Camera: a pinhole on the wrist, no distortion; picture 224 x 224 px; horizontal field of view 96.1 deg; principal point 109.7 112.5 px. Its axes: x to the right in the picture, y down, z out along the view. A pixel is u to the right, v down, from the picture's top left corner.
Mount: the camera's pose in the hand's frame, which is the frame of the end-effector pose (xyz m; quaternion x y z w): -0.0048 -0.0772 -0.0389 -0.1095 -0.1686 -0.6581 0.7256
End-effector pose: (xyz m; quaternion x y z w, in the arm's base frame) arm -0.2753 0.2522 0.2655 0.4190 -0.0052 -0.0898 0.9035
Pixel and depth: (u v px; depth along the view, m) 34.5 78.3 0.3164
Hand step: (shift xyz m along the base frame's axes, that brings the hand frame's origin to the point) -0.1326 0.0682 0.2984
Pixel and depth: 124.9 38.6 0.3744
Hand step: -0.3346 -0.1932 0.2089
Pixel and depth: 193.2 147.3 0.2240
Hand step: 0.0178 -0.2927 0.0375
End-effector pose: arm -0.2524 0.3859 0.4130 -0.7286 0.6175 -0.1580 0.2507
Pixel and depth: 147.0 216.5 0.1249
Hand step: 0.1240 -0.0880 -0.0607
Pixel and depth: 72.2 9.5 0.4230
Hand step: -0.0991 0.5028 -0.2781
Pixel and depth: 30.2 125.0 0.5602
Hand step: -0.2897 0.0167 -0.5604
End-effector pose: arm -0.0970 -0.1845 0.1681 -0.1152 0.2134 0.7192 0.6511
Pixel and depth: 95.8 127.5 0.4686
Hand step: -0.1258 0.1703 0.3484
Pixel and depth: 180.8 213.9 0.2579
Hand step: 0.1178 0.3514 0.1264
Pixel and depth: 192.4 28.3 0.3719
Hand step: 0.3329 -0.0913 0.4607
